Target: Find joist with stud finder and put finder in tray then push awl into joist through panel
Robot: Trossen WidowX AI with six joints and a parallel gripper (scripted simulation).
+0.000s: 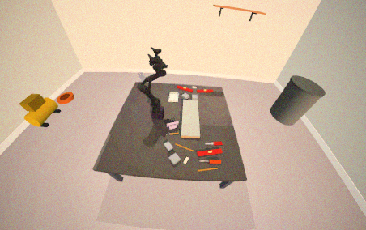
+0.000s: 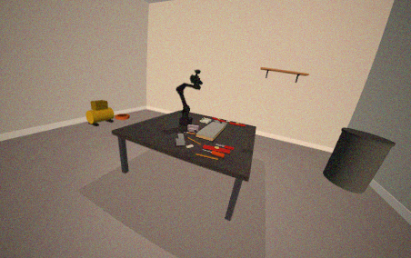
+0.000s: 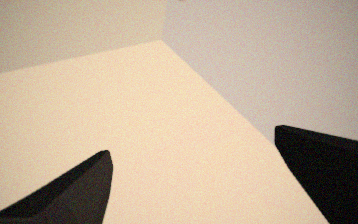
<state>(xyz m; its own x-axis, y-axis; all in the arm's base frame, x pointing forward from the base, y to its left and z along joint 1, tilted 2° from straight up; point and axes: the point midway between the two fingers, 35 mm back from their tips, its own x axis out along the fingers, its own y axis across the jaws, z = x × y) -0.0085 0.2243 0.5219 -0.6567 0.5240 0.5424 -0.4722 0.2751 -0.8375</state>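
My gripper tip is now 240 mm short of the stud finder, 400 mm to the left of it and 600 mm above it. Also, from my gripper tip: white tray 220 mm ahead, 80 mm to the left, 610 mm below; awl 210 mm ahead, 480 mm to the right, 620 mm below.
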